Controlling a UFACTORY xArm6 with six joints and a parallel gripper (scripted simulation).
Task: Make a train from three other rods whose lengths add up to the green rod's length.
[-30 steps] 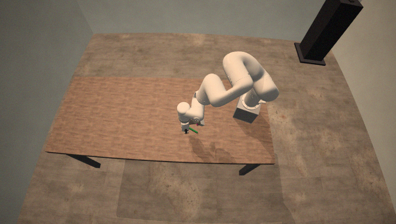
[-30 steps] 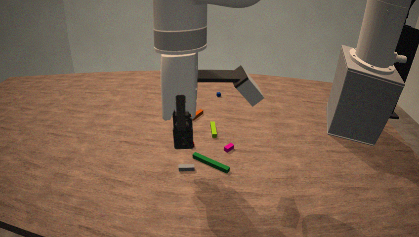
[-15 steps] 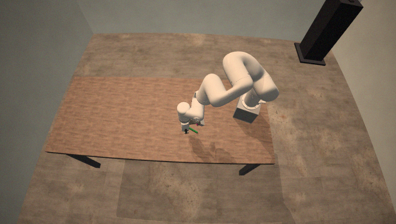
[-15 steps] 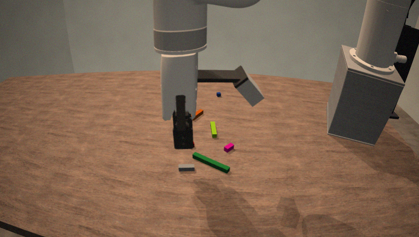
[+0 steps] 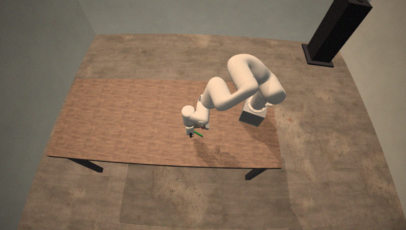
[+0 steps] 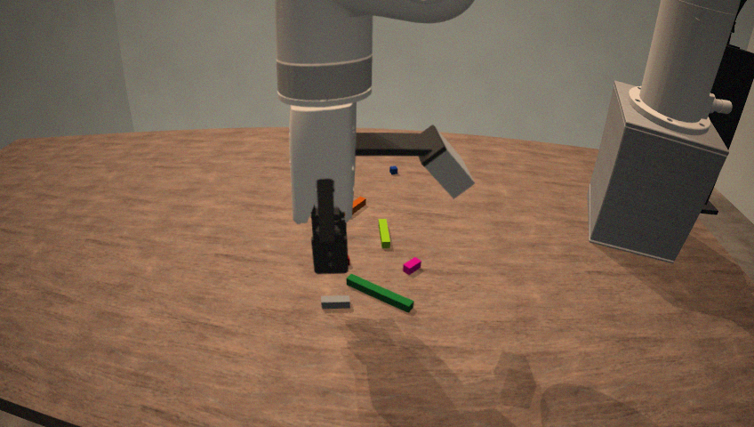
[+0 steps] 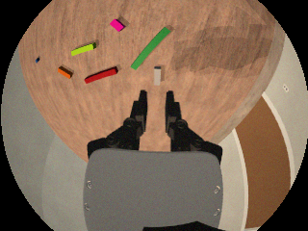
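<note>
My gripper is now 80 mm above the grey rod. The rest, counted from my hand: magenta rod 80 mm behind, 70 mm to the right, 80 mm below; then red rod 10 mm ahead, 100 mm to the right, 80 mm below; then green rod 50 mm behind, 20 mm to the right, 80 mm below.
</note>
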